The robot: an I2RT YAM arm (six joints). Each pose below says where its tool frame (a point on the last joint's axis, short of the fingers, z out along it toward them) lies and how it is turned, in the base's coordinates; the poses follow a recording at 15 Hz.
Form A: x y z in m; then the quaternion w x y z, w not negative.
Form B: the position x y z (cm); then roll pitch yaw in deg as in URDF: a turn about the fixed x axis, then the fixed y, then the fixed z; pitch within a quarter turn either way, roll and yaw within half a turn. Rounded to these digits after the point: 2 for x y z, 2 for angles.
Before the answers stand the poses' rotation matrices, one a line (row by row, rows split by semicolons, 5 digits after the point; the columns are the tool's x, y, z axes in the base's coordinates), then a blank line. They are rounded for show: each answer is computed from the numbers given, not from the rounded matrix.
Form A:
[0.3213, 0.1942, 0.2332, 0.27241, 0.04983, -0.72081, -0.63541]
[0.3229, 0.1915, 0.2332, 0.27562, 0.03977, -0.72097, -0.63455]
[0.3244, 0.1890, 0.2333, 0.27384, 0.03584, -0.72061, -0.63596]
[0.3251, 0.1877, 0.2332, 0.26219, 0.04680, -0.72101, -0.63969]
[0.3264, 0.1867, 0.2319, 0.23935, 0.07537, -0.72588, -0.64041]
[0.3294, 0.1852, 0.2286, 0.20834, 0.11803, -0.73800, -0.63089]
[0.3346, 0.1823, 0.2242, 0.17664, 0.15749, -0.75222, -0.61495]
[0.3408, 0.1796, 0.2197, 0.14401, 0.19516, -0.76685, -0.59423]
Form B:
-0.84662 0.27435 -0.45604; -0.41802 0.18754 0.88887; 0.32939 0.94317 -0.04410
-0.84490 0.29244 -0.44790; -0.40714 0.19153 0.89306; 0.34696 0.93691 -0.04276
-0.84745 0.29665 -0.44025; -0.39996 0.18854 0.89693; 0.34908 0.93619 -0.04113
-0.85813 0.26796 -0.43796; -0.40293 0.17721 0.89791; 0.31821 0.94699 -0.04410
-0.87406 0.19715 -0.44402; -0.41599 0.16839 0.89365; 0.25094 0.96581 -0.06517
-0.88533 0.08867 -0.45644; -0.43709 0.17610 0.88201; 0.15858 0.98037 -0.11715
-0.88799 -0.01968 -0.45944; -0.45418 0.19407 0.86951; 0.07205 0.98079 -0.18127
-0.88235 -0.12817 -0.45281; -0.47047 0.21760 0.85517; -0.01107 0.96759 -0.25230

[32.13, 19.42, 23.32, 92.68, -19.23, -153.72]
[32.29, 19.15, 23.32, 92.61, -20.30, -154.27]
[32.44, 18.90, 23.33, 92.52, -20.43, -154.73]
[32.51, 18.77, 23.32, 92.67, -18.55, -154.85]
[32.64, 18.67, 23.19, 93.86, -14.53, -154.55]
[32.94, 18.52, 22.86, 96.81, -9.12, -153.72]
[33.46, 18.23, 22.42, 100.47, -4.13, -152.91]
[34.08, 17.96, 21.97, 104.61, 0.63, -151.93]

